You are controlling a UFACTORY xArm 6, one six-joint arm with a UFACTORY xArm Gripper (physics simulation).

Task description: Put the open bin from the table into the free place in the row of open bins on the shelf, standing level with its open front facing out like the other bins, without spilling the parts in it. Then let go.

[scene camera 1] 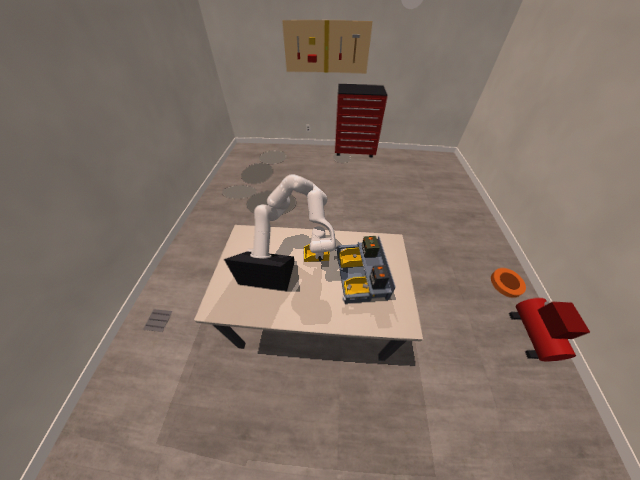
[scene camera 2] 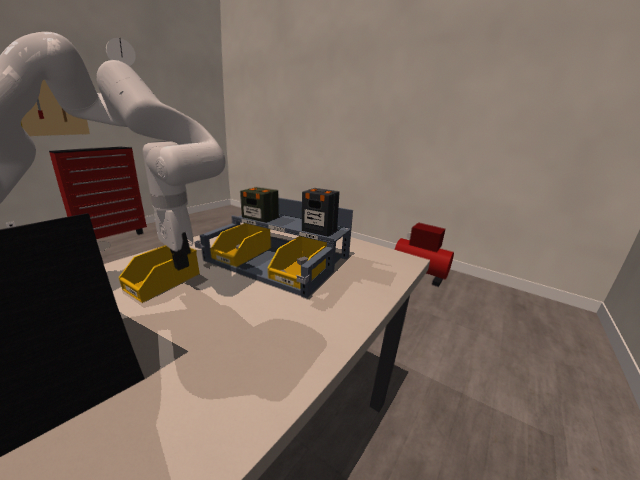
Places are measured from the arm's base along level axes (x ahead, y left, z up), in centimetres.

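Pixels of known places: gripper, fingertip midpoint: (scene camera 1: 320, 258) (scene camera 2: 182, 267); arm's base at its link origin: (scene camera 1: 260, 256).
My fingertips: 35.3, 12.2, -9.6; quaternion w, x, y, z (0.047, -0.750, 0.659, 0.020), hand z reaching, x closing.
Note:
Ahead of a thing's pixels: the offset from my fingertips to its top centre, as dx, dy, dz. "pt": to the spot under its first point. Level surfaces: height alone.
The yellow open bin @(pt -9.1, +5.2, -4.8) (scene camera 1: 309, 254) (scene camera 2: 161, 277) stands upright on the table @(dz -5.1) (scene camera 1: 242, 304) (scene camera 2: 217, 408), its low open front facing away from the shelf. My gripper (scene camera 1: 320, 257) (scene camera 2: 180, 266) is shut and empty, fingers pointing down. In the scene camera 2 view its fingers overlap the bin's long side wall near the tall rear end; whether they touch it is unclear. The blue-grey shelf @(dz -4.5) (scene camera 1: 353, 274) (scene camera 2: 262, 261) holds one yellow bin @(pt +19.9, +7.8, -4.2) (scene camera 1: 351, 257) (scene camera 2: 253, 250) and another yellow bin @(pt +25.3, -13.7, -4.2) (scene camera 1: 356, 286) (scene camera 2: 279, 266), with a free place between them. The loose bin's contents are not readable.
A dark green case @(+30.3, +8.3, +14.8) (scene camera 1: 370, 246) (scene camera 2: 261, 205) and a dark grey case @(+36.1, -14.0, +17.3) (scene camera 1: 379, 277) (scene camera 2: 321, 211) stand on the shelf's raised rear level. A large black block (scene camera 1: 262, 271) (scene camera 2: 51, 330) stands by the arm's base. Low end rails border the shelf's row.

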